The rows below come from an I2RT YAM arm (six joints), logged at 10 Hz.
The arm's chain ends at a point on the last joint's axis. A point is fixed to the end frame.
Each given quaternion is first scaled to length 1.
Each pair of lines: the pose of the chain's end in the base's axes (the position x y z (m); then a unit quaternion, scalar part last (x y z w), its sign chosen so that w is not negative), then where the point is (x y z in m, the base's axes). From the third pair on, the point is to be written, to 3 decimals.
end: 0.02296 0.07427 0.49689 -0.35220 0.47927 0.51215 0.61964
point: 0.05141 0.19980 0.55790
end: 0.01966 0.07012 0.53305 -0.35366 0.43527 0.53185 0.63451
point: 0.03922 0.19184 0.60441
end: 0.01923 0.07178 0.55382 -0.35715 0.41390 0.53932 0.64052
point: 0.034 0.192 0.629
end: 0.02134 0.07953 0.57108 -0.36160 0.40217 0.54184 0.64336
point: 0.033 0.199 0.648
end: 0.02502 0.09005 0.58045 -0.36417 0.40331 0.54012 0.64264
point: 0.037 0.210 0.657
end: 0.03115 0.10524 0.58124 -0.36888 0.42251 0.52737 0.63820
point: 0.046 0.228 0.652
